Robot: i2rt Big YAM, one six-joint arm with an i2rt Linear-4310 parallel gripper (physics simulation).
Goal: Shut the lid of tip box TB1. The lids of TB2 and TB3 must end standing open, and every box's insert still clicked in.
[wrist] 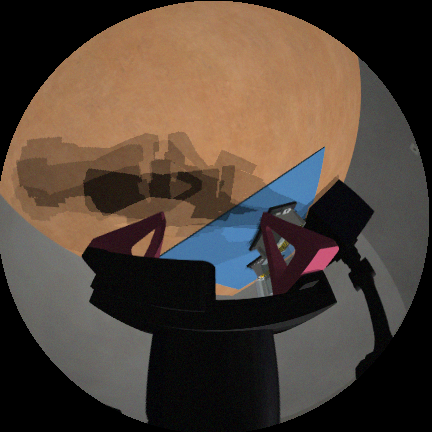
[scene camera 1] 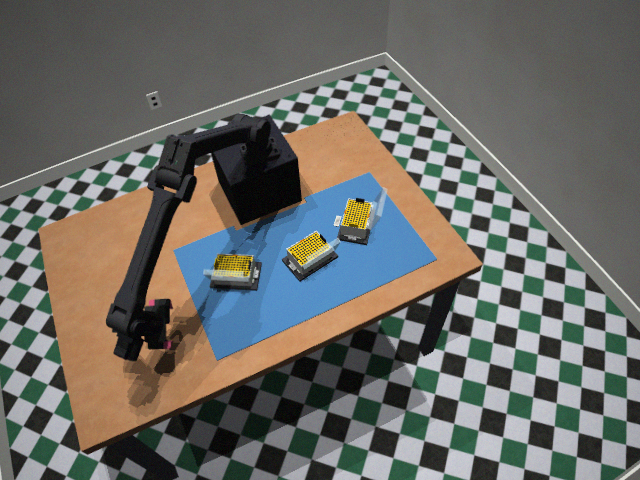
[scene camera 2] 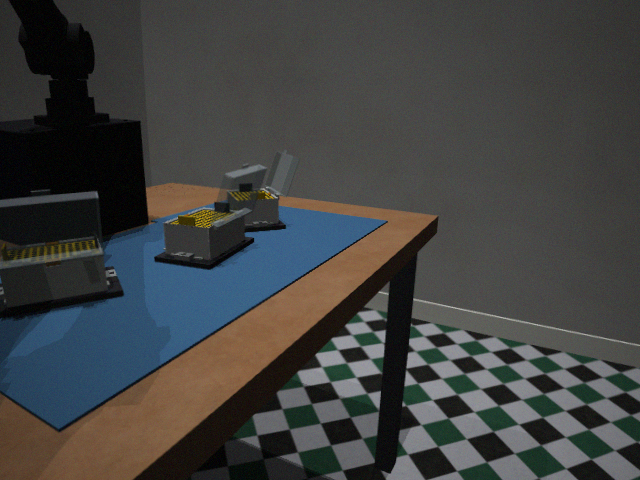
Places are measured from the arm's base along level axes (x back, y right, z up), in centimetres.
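Pixels of known places: gripper, between the fingertips: point(wrist: 212, 216) point(scene camera 1: 171, 324); arm's base, origin of its link: point(wrist: 344, 248) point(scene camera 1: 260, 152) point(scene camera 2: 72, 122).
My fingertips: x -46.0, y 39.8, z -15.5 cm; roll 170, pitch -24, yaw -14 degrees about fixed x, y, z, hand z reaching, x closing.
Ahead of a thing's pixels: the offset from my fingertips to its top centre. "*": to the spot under its first point. Level surfaces: height alone.
Three grey tip boxes with yellow racks stand on the blue mat: a left box {dz +0.7, dx +16.3, dy -22.4 cm} point(scene camera 1: 233, 264) point(scene camera 2: 59, 279), a middle box {dz +0.7, dx +15.2, dy -46.5 cm} point(scene camera 1: 310, 250) point(scene camera 2: 188, 240) and a right box {dz +0.7, dx +23.4, dy -65.1 cm} point(scene camera 1: 356, 213) point(scene camera 2: 264, 209). I cannot read which is TB1, TB2 or TB3. Each has a clear lid standing open: the left lid {* dz +6.7, dx +7.1, dy -19.7 cm} point(scene camera 2: 51, 214), the middle lid {* dz +7.6, dx +4.9, dy -47.1 cm} point(scene camera 2: 242, 178) and the right lid {dz +9.4, dx +19.4, dy -71.9 cm} point(scene camera 1: 381, 202) point(scene camera 2: 283, 173). The yellow racks appear seated. My gripper point(scene camera 1: 170, 324) point(wrist: 212, 216) is open and empty, above the table left of the mat, apart from all boxes. In the wrist view, a finger partly hides the boxes.
The blue mat {dz -5.8 cm} point(scene camera 1: 289, 315) point(scene camera 2: 206, 310) point(wrist: 300, 182) lies on the wooden table {dz -6.2 cm} point(scene camera 1: 93, 258) point(scene camera 2: 289, 310) point(wrist: 225, 90). The black arm base point(scene camera 1: 261, 191) point(scene camera 2: 72, 170) point(wrist: 341, 207) stands behind the mat, near the left and middle boxes. The arm's shadow falls around the left box.
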